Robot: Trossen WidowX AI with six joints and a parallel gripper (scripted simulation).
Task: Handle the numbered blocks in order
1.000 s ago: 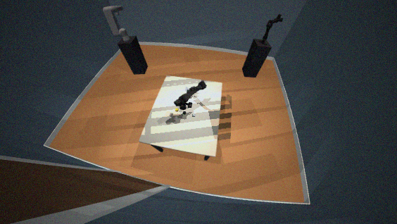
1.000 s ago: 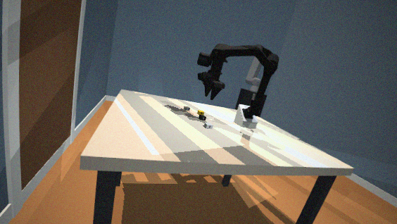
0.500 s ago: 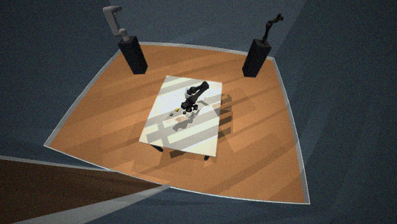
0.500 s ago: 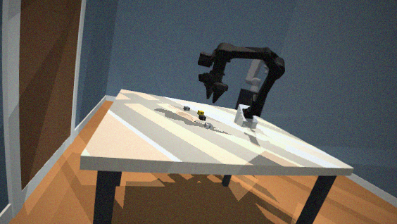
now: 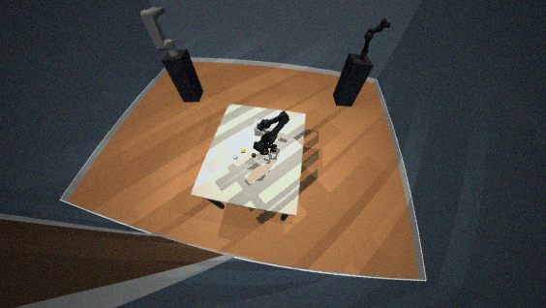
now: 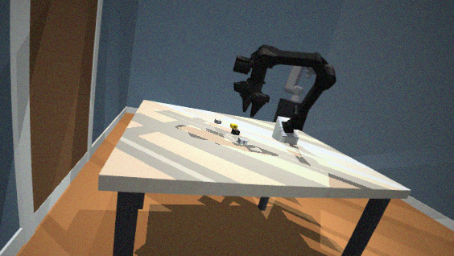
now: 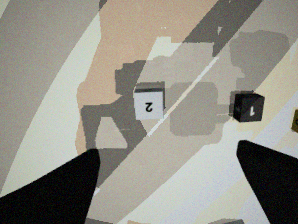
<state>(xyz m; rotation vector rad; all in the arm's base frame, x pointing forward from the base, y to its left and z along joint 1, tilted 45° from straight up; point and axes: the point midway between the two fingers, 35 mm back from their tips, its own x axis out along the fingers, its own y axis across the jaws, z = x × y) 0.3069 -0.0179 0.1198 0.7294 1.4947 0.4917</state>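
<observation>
Right now my gripper tip is 210 mm to the left of the yellow block, 120 mm above it and 70 mm past it. From my gripper tip the other things lie so: grey block (280 mm to the right, 120 mm below); then black block (120 mm below, 110 mm to the right, 30 mm behind); then pale block (120 mm below, 10 mm to the left).
</observation>
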